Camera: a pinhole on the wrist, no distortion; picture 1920 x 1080 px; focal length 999.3 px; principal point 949.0 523.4 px. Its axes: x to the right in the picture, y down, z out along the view. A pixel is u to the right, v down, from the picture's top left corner.
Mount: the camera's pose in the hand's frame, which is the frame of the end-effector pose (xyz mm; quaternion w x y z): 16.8 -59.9 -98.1 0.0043 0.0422 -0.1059 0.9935
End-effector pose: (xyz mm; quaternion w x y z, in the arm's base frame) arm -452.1 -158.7 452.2 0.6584 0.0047 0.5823 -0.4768
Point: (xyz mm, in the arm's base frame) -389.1 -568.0 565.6
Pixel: 714 727
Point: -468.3 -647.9 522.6
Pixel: 497 894
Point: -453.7 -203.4 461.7
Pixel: 1007 50
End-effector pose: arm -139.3 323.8 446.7 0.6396 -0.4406 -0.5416 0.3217
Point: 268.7 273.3 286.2
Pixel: behind the camera
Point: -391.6 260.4 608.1
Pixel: 1200 688
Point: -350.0 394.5 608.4
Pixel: 827 530
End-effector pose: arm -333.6 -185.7 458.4 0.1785 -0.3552 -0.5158 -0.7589
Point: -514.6 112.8 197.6
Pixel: outside the picture
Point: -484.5 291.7 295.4
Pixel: 996 990
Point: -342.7 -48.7 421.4
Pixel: 1150 433
